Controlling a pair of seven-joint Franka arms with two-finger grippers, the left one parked.
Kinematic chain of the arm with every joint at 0, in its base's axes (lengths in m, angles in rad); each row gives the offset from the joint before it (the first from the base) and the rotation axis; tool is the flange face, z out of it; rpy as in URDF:
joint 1: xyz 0 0 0.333 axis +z
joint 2: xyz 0 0 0 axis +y
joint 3: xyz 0 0 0.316 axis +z
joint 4: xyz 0.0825 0 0 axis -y
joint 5: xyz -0.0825 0 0.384 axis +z
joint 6: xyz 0 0 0 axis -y
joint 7: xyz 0.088 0 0 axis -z
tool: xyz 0 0 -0.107 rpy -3.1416 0 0
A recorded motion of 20 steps. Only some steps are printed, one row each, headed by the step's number.
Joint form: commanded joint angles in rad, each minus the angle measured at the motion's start. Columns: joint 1, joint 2, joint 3, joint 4, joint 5, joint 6, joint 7.
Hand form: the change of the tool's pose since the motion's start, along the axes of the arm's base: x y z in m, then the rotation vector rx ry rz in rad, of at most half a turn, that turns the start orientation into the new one. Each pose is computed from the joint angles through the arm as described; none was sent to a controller.
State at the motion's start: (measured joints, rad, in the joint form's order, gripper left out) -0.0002 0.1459 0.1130 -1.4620 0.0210 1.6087 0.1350
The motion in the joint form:
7: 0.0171 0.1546 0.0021 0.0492 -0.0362 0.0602 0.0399
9: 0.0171 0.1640 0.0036 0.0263 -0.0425 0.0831 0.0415
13: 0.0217 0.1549 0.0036 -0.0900 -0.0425 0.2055 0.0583
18: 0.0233 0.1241 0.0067 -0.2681 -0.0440 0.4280 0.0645
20: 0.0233 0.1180 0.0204 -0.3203 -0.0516 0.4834 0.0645
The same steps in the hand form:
7: 0.0441 0.0089 -0.0677 -0.0245 0.0426 -0.0205
9: 0.0463 0.0095 -0.0827 -0.0305 0.0512 -0.0193
13: 0.0442 0.0143 -0.1219 -0.0293 0.0363 -0.0293
18: 0.0348 0.0190 -0.1674 -0.0204 -0.0383 -0.0282
20: 0.0285 0.0268 -0.1829 -0.0218 -0.0487 -0.0105

